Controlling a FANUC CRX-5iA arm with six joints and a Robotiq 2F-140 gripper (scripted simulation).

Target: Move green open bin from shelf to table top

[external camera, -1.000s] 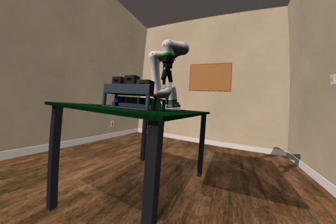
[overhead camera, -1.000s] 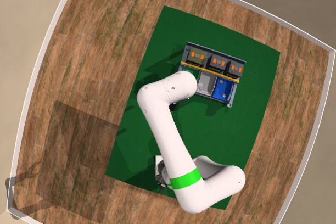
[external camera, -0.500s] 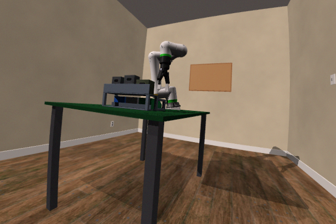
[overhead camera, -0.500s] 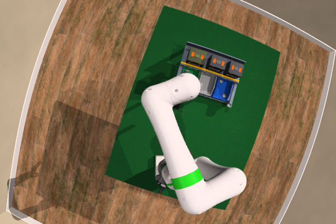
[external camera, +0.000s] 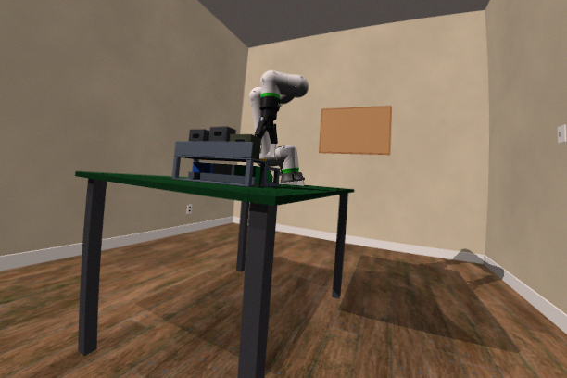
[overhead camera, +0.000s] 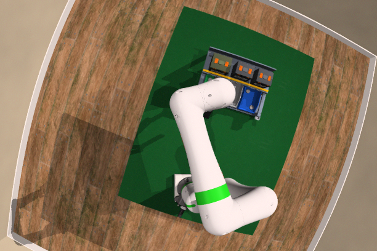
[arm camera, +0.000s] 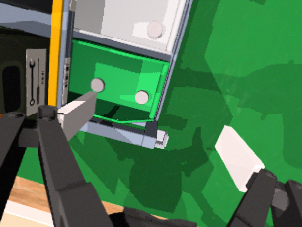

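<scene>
The green open bin lies 110 mm below my hand, 80 mm ahead of it and 10 mm to the left of it. The rest, counted from my hand: grey bin 110 mm below, 100 mm to the right, 100 mm ahead; blue bin 210 mm to the right, 120 mm ahead, 110 mm below.
</scene>
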